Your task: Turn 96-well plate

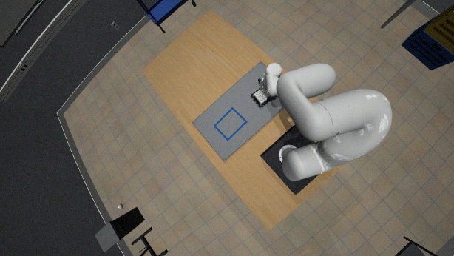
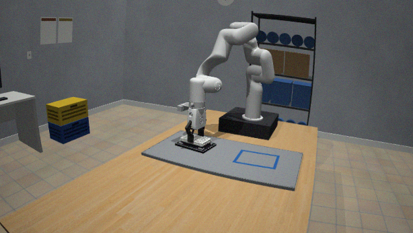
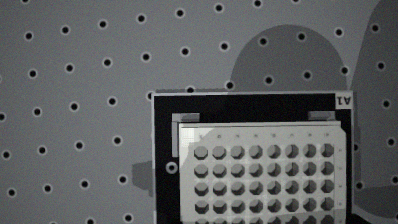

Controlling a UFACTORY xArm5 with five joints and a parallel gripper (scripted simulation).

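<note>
Now: the white 96-well plate 10 mm below my hand. Also, from my hand: black plate nest: 40 mm below; A1 mark: 70 mm to the right, 70 mm behind, 30 mm below.
</note>
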